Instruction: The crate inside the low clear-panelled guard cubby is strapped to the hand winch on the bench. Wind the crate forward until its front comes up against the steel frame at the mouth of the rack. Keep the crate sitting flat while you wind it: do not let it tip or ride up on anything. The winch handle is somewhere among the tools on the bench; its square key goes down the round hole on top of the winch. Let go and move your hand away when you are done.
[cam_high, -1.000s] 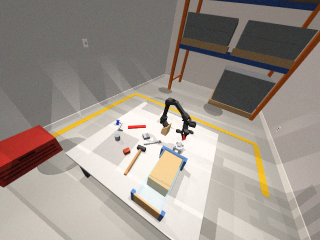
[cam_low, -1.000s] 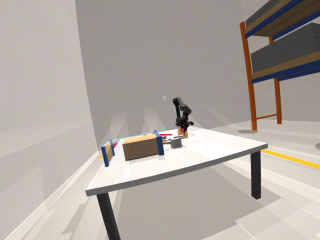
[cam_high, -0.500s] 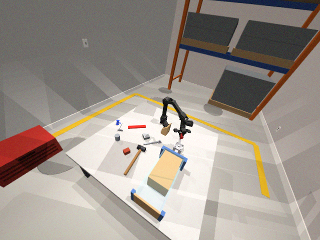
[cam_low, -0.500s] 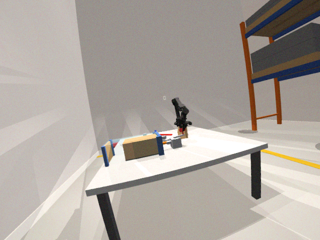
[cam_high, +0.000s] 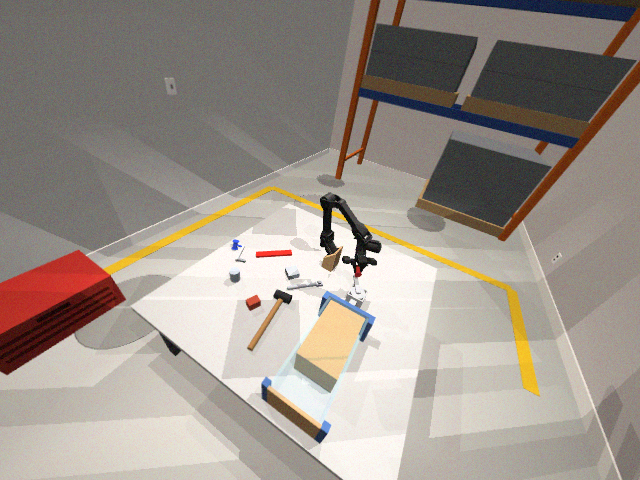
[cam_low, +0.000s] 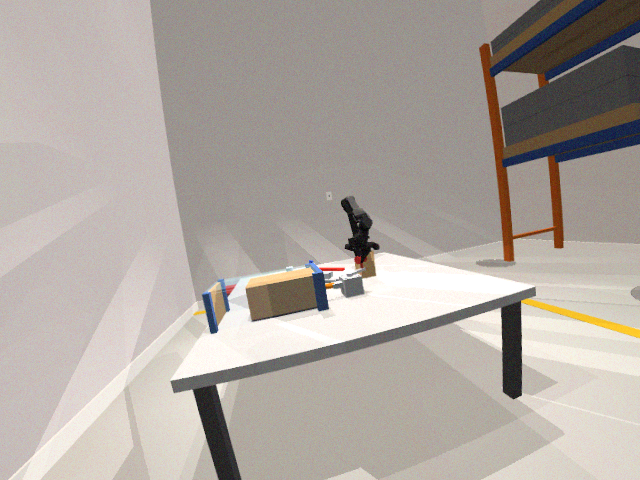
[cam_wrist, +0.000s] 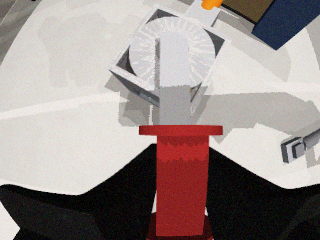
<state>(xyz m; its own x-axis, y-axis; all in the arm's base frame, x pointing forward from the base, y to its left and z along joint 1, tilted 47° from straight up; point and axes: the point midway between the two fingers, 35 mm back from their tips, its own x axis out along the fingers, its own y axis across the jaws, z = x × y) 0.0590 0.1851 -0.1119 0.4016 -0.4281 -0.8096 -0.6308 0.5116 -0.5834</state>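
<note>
Now: the grey hand winch 100 mm below my gripper tip, 50 mm ahead of it and 40 mm to the left of it. Also, from my gripper tip: red knob 10 mm to the right, 10 mm behind; then frame 220 mm ahead, 80 mm to the left, 30 mm below; then red-knobbed winch handle 30 mm below, 20 mm to the left, 20 mm ahead.
</note>
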